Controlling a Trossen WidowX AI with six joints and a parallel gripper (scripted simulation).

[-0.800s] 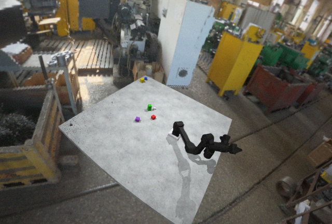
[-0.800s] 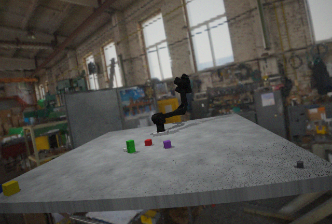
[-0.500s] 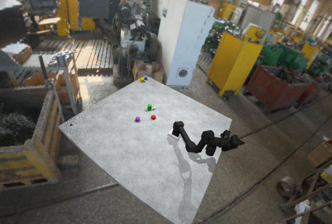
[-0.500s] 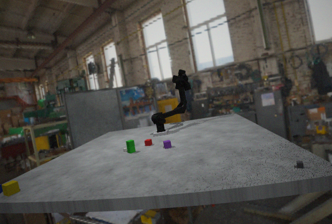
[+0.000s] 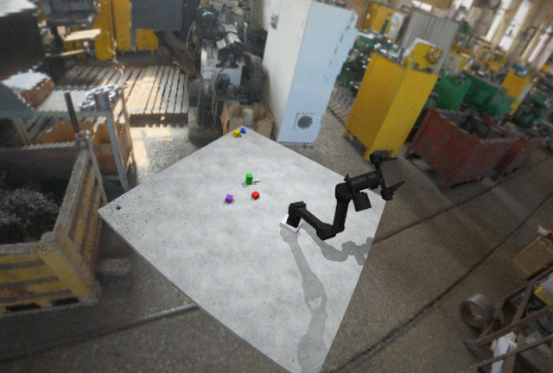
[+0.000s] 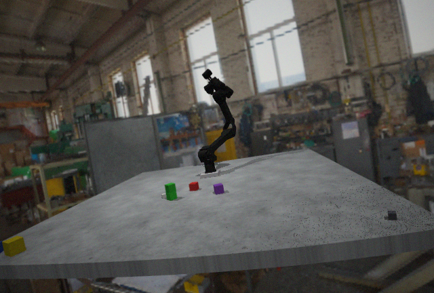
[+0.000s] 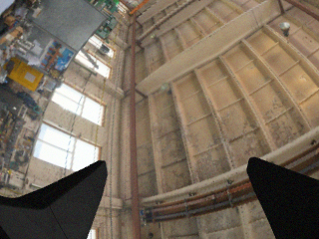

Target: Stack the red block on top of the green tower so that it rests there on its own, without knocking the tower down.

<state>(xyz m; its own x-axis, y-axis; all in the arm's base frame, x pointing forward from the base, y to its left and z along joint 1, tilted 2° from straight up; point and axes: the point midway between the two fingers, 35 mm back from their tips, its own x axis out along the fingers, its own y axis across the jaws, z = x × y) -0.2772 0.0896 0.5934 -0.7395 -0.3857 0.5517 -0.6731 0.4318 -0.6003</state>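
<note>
Now: the red block 600 mm ahead of my gripper tip, 140 mm to the right of it and 600 mm below it. Round my gripper tip: purple block 710 mm ahead, 30 mm to the right, 600 mm below; then small white piece 650 mm ahead, 270 mm to the right, 610 mm below; then yellow block 1030 mm ahead, 660 mm to the right, 600 mm below.
</note>
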